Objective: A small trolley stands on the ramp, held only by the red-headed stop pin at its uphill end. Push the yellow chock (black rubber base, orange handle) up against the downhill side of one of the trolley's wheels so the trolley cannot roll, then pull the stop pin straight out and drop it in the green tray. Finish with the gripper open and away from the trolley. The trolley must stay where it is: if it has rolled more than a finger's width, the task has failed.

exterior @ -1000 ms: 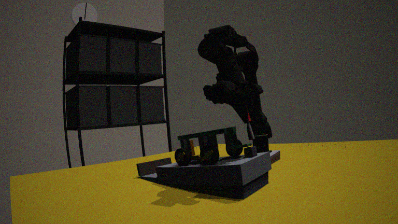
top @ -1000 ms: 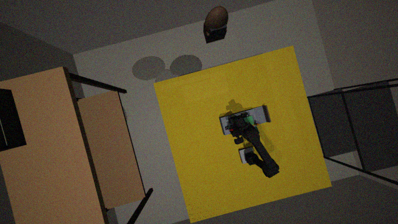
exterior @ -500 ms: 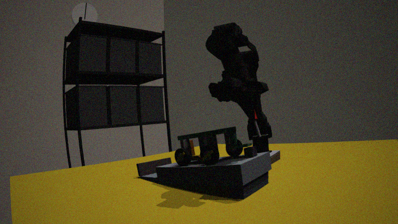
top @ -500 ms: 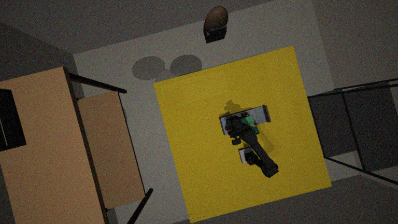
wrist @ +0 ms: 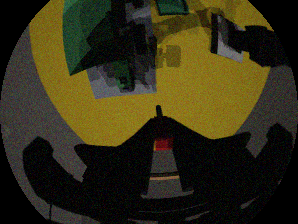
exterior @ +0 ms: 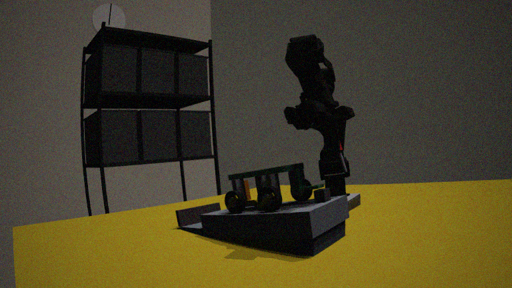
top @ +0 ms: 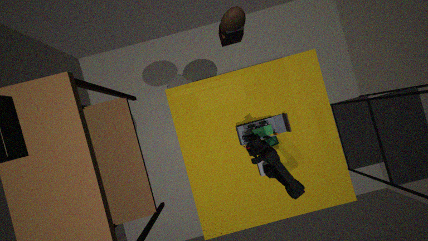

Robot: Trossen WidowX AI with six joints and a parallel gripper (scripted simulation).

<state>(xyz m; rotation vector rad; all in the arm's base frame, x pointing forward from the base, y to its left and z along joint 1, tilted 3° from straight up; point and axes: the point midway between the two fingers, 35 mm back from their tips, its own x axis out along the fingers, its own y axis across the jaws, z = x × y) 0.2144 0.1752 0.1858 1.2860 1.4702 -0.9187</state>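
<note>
My gripper tip is now 23 cm to the left of the chock, 10 cm above it and 6 cm short of it. Round my gripper tip: trolley (12 cm to the right, 10 cm ahead, 7 cm below); then low stop lip (38 cm to the right, 15 cm below, 14 cm ahead); then red-headed stop pin (right at my gripper tip).
</note>
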